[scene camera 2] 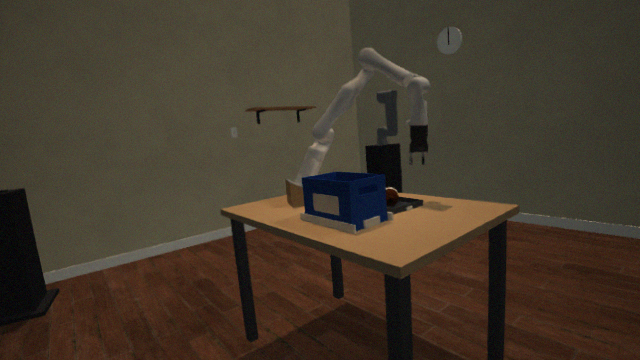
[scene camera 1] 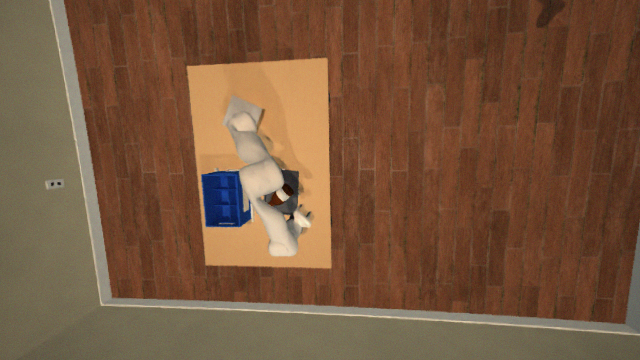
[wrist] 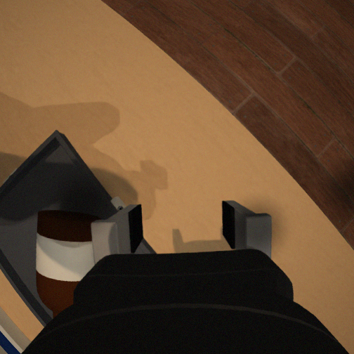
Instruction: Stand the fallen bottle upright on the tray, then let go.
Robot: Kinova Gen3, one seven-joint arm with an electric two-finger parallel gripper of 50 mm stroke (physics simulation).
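Places are measured from the arm's base along level axes (x ahead, y left, z up), in metres.
Pixels of known places: gripper, fingertip midpoint: (scene camera 2: 417, 164) (scene camera 1: 304, 209).
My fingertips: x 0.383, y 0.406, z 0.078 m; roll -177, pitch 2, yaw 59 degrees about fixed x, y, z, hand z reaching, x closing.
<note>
For each thing: its top centre in the pictures, then the offset to it from my fingertips. "spot": a spot on its surface instead. Level surfaces: height alone.
- brown bottle with a white label, top centre: (scene camera 2: 389, 189) (scene camera 1: 277, 198) 0.089 m down, 0.003 m back, 0.167 m right
- blue crate at its top centre: (scene camera 2: 341, 176) (scene camera 1: 220, 201) 0.008 m up, 0.036 m ahead, 0.430 m right
- pale low frame at a spot on its surface: (scene camera 2: 327, 223) spot: 0.153 m down, 0.073 m ahead, 0.529 m right
- wooden table at its surface level: 0.167 m down
A brown bottle with a white label (scene camera 1: 282, 194) (scene camera 2: 392, 194) (wrist: 64, 257) lies on its side in the dark grey tray (scene camera 1: 292, 176) (scene camera 2: 416, 202) (wrist: 52, 182). In the wrist view its base end points up the picture, and its neck is hidden behind the gripper body. My gripper (scene camera 2: 417, 160) (wrist: 181, 219) is open and empty. It points down, well above the table and off to the side of the bottle. In the wrist view, one finger overlaps the tray's edge and the space between the fingers shows table. In scene camera 1 the arm hides part of the bottle and tray.
A blue crate (scene camera 1: 244, 218) (scene camera 2: 371, 210) stands in a pale low frame (scene camera 2: 327, 223) beside the tray. The arm's base stands near the far end of the wooden table (scene camera 1: 305, 90) (scene camera 2: 440, 235) (wrist: 185, 130). The table's edge crosses the wrist view at the right.
</note>
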